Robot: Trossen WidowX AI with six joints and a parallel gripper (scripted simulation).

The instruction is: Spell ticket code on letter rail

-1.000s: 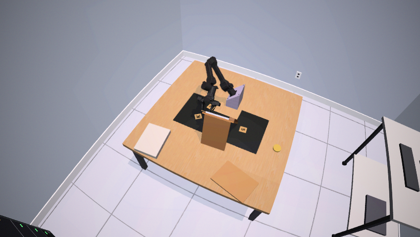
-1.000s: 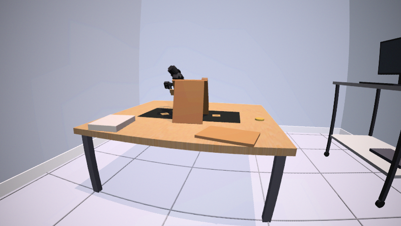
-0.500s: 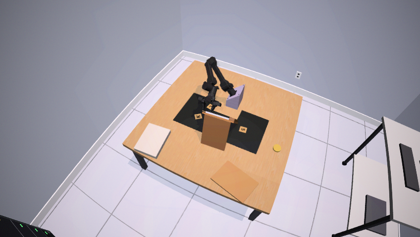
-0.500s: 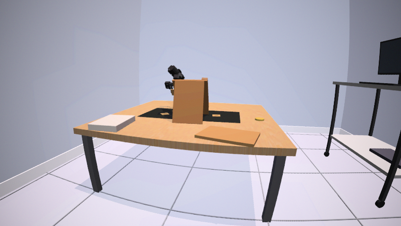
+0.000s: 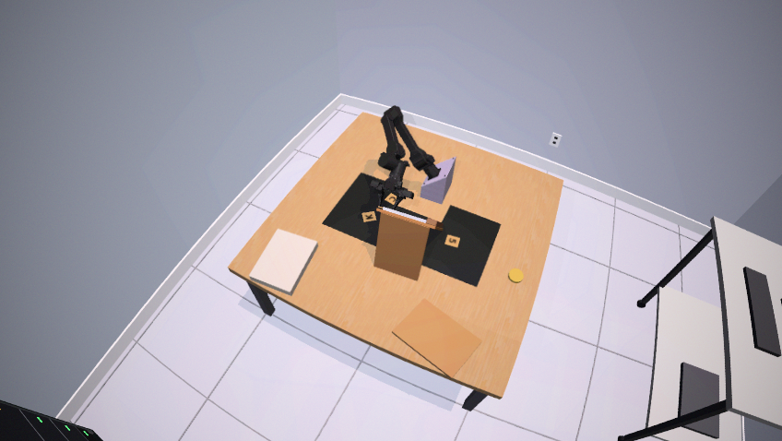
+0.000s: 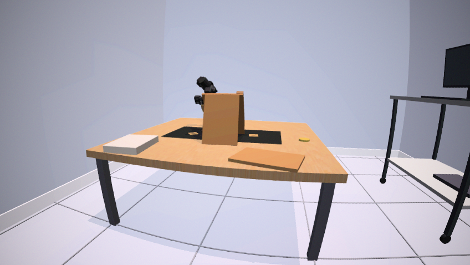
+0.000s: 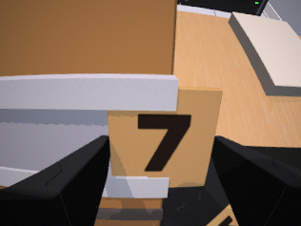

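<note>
The white ticket lies 140 mm to the left of my gripper tip, 80 mm below it and 50 mm behind it. Round my gripper tip: thin panel 410 mm ahead, 360 mm to the left, 170 mm below; white slab 360 mm to the right, 300 mm ahead, 160 mm below.
</note>
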